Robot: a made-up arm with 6 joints.
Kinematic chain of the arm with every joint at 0, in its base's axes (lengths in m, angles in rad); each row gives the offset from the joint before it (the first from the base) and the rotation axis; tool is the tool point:
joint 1: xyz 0 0 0.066 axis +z
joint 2: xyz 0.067 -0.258 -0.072 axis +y
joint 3: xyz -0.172 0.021 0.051 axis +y
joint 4: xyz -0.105 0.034 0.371 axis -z
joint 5: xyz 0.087 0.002 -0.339 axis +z
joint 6: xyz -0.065 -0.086 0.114 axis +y
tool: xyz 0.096 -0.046 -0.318
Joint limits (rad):
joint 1: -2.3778..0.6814
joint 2: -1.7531..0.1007
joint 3: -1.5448..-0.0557
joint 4: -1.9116..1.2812
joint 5: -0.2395..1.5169
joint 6: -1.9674..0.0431
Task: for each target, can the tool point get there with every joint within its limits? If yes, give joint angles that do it. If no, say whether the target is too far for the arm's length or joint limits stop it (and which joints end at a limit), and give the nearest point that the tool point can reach.
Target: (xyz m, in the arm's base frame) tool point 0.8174 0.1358 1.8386
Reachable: no: too far | nearest point 0.3054 0.2215 0.4322 | short by 1.499 m
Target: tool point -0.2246 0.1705 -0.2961
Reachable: yes | joints -0.3756 -1.5478 -0.7724 -0.5602 0.9841 -1.7221
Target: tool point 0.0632 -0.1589 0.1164
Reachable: yes | joints 0.2701 -0.6673 -0.5139 0.3476 1.1508 -0.6918
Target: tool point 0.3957 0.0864 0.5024
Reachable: no: joint limits stop it (at a limit: joint 1, joint 2, joint 3, joint 4) | nearest point 0.2889 0.1396 0.4222 | short by 0.144 m
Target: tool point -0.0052 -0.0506 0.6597
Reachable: no: joint limits stop it (at a limit: joint 2, joint 6) | nearest point -0.0098 -0.0952 0.4640 | short by 0.201 m
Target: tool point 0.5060 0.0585 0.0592
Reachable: no: joint limits stop it (at a limit: joint 1) | nearest point 0.3893 0.1346 0.0548 | short by 0.139 m
